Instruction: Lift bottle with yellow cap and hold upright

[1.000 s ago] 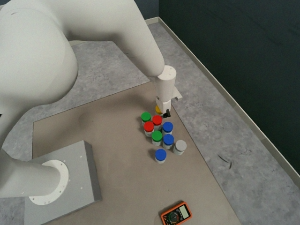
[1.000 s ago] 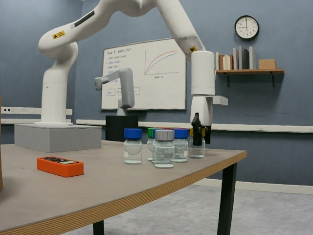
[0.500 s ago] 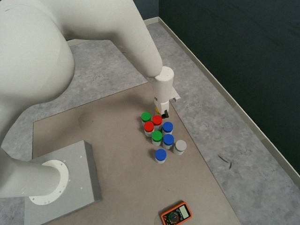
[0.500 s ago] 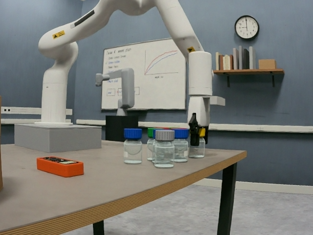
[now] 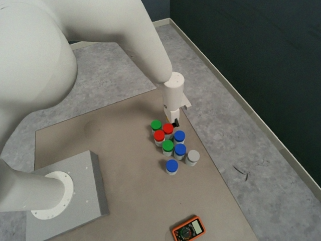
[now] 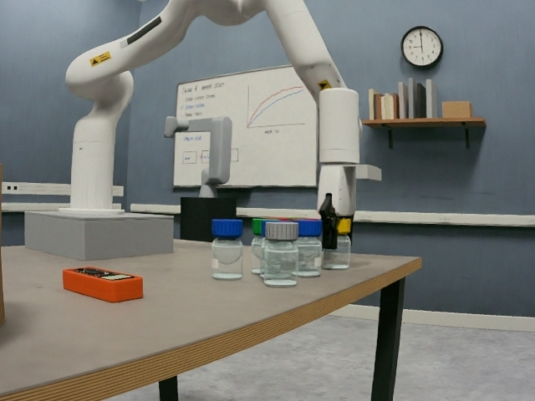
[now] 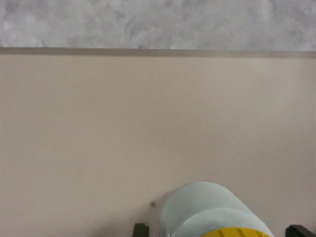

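My gripper is now 10 mm above the yellow-capped bottle. Also, from my hand: grey-capped bottle 40 mm ahead, 230 mm to the right, 10 mm below; orange multimeter 80 mm behind, 510 mm to the right, 40 mm below.
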